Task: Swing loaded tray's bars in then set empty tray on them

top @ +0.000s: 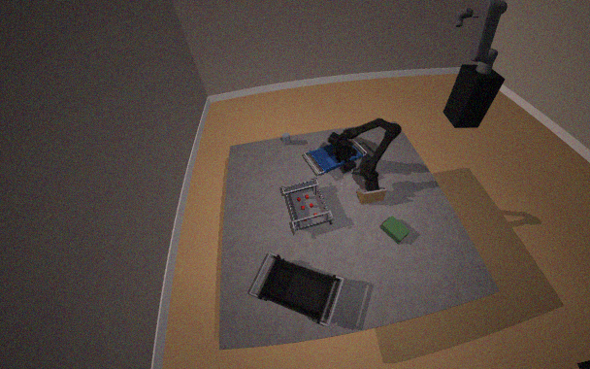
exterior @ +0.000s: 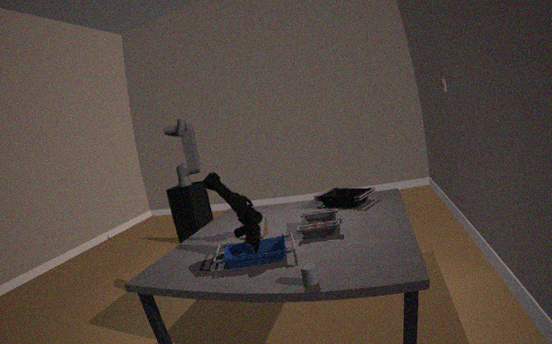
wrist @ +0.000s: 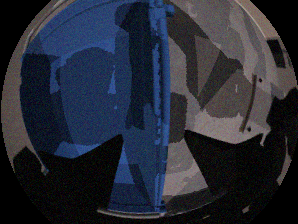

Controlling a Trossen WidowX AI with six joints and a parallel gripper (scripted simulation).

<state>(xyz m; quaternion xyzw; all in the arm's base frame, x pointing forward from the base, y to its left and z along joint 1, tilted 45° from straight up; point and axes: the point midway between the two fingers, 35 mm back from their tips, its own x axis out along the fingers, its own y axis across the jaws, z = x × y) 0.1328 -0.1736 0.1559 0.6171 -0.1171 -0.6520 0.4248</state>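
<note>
My gripper tip is now 80 mm to the left of the blue tray, 40 mm short of it and 30 mm below it. The rest, counted from my gripper tip: green block 460 mm to the left, 210 mm behind, 10 mm above.
</note>
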